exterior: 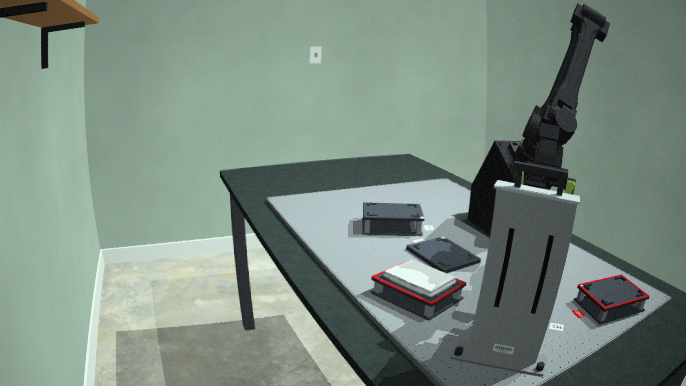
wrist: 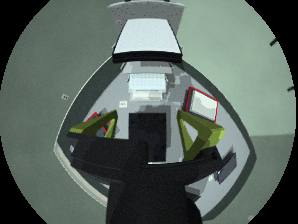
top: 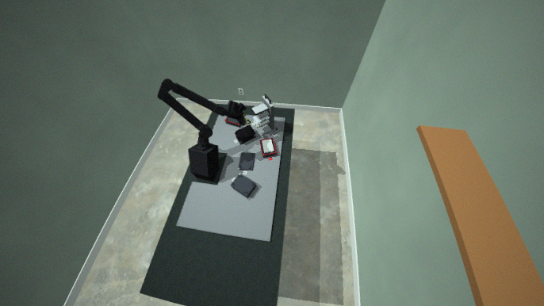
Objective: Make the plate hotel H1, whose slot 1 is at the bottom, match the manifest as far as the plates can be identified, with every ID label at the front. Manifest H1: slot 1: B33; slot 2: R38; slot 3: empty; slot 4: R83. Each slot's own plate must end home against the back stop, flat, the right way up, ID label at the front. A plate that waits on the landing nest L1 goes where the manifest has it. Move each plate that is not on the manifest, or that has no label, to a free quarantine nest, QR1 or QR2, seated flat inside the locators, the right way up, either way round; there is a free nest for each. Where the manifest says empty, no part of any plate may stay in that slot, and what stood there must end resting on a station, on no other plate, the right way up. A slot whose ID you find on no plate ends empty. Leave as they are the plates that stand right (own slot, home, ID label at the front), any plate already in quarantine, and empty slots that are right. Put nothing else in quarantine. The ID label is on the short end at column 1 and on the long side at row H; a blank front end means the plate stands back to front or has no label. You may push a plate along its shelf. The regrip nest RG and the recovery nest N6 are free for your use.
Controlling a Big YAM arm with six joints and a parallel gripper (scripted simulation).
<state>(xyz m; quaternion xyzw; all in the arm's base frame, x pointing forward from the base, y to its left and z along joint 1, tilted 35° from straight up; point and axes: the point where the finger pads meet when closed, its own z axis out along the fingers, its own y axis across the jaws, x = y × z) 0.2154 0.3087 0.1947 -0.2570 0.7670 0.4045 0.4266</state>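
Right now my hand is 9 cm to the right of the plate, 8 cm short of it and 6 cm above it. The rest, counted from my hand: N6 label (39 cm to the right, 21 cm below, 10 cm ahead); plate hotel H1 (15 cm to the left, 14 cm ahead, 6 cm below).
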